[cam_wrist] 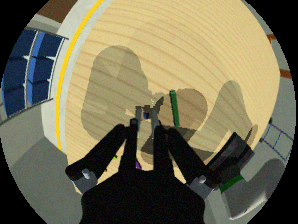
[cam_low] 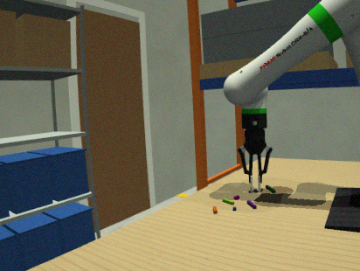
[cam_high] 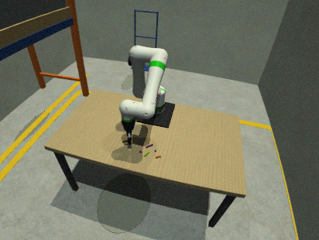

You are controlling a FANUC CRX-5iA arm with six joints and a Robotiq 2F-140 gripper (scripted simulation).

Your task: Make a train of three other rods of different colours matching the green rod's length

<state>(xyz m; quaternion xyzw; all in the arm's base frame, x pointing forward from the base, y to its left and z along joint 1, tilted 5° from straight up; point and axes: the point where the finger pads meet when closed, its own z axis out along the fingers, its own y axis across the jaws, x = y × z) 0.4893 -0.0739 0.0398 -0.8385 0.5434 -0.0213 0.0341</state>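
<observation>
My hand is 30 mm short of the magenta rod, 100 mm to the right of it and 30 mm above it. Round my hand: green rod 50 mm behind, 40 mm to the right, 30 mm below; then lime rod 40 mm ahead, 150 mm to the left, 30 mm below; then purple rod 50 mm behind, 150 mm to the left, 30 mm below.
</observation>
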